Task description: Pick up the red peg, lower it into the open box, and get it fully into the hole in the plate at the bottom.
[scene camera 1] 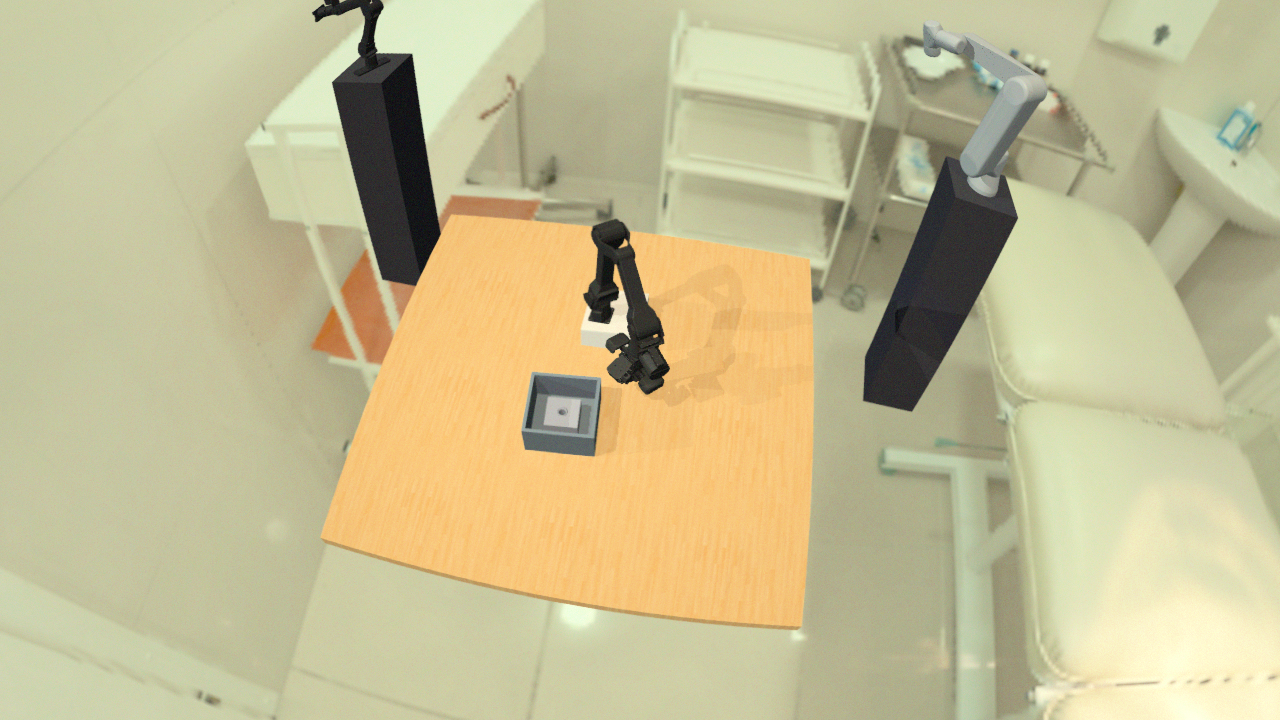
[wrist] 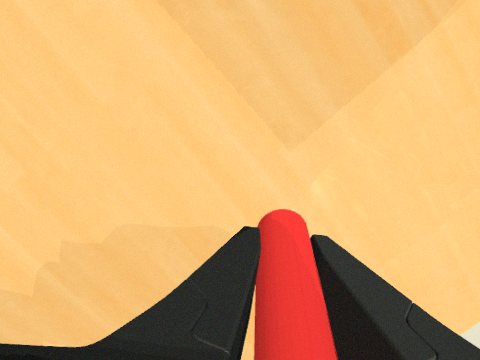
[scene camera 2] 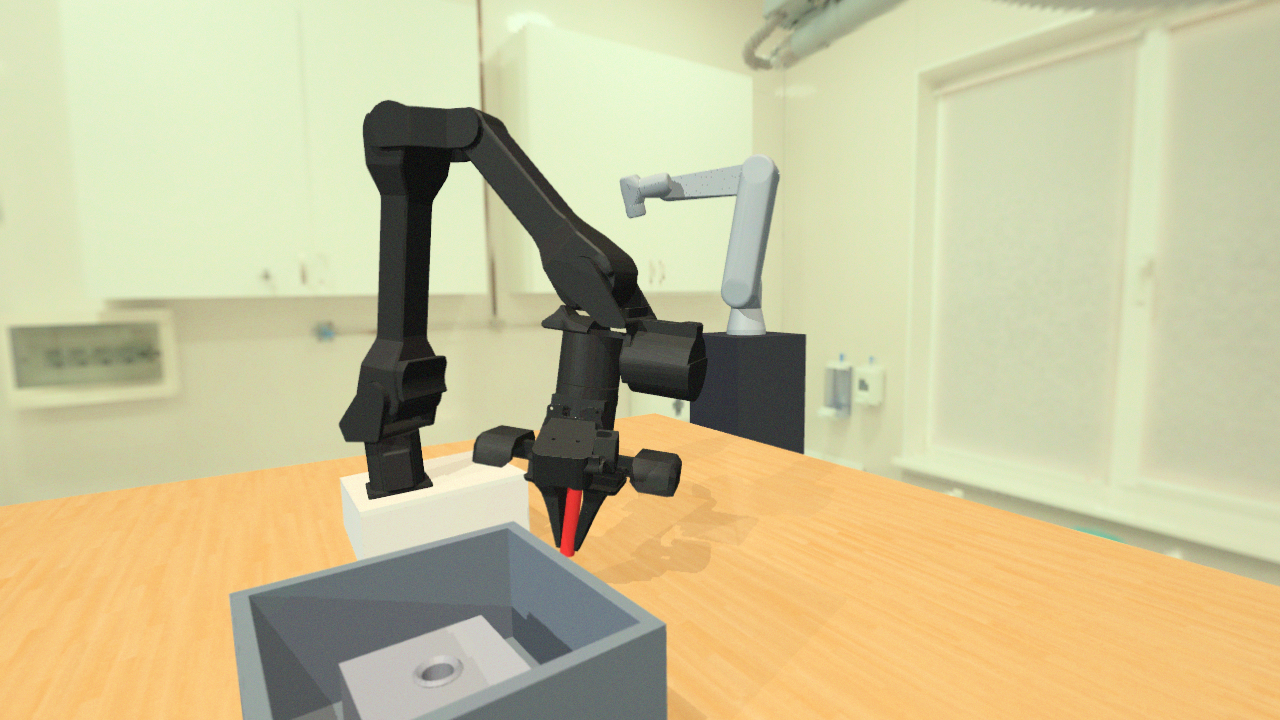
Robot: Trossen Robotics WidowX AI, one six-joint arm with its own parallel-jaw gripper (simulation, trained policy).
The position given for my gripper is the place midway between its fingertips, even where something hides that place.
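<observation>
My gripper's visible at (scene camera 2: 568,548), at (scene camera 1: 629,379) and at (wrist: 282,246). There's a red peg (scene camera 2: 573,499), but scene camera 1 doesn't show the peg, since it's hidden by my gripper. I can see a light grey plate (scene camera 1: 562,415) as well, though in the wrist view the plate is out of frame. And there's a grey box (scene camera 2: 587,644), which you'd also find at (scene camera 1: 587,389).
</observation>
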